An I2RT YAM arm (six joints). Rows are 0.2 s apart.
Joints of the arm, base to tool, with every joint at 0 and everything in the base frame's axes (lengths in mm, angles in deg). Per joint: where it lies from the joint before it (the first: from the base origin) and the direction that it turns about. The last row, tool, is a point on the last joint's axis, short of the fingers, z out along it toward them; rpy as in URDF.
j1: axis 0 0 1 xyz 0 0 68
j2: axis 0 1 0 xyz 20 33.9 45.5
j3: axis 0 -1 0 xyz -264 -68.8 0
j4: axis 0 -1 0 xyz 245 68.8 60
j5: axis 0 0 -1 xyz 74 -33.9 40.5
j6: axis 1 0 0 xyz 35.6 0 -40.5
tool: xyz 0 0 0 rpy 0 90 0
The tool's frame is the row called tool.
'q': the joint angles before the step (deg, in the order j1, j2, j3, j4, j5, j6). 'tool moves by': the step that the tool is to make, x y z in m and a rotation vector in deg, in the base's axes. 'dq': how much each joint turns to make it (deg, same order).
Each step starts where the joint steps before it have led.
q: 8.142, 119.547, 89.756, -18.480, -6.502, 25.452
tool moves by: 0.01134, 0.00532, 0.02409, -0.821, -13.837, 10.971
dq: -0.022, -1.027, 0.023, 10.971, -6.273, -9.551
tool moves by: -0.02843, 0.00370, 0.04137, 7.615, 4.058, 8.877
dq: 0.087, -6.930, 0.086, -9.595, -11.913, 1.136
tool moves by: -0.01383, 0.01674, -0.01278, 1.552, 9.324, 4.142
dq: 2.165, 0.307, -0.022, -8.196, -3.518, 0.963
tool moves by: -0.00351, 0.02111, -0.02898, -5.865, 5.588, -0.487
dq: 3.212, 3.060, -0.239, -3.411, 5.879, -0.045
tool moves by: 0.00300, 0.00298, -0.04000, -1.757, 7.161, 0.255
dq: 0.284, 5.093, -0.023, -2.249, 0.022, 0.022
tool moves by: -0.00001, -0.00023, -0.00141, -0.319, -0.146, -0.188
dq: 0.001, 0.044, -0.262, 0.371, 0.393, 0.001
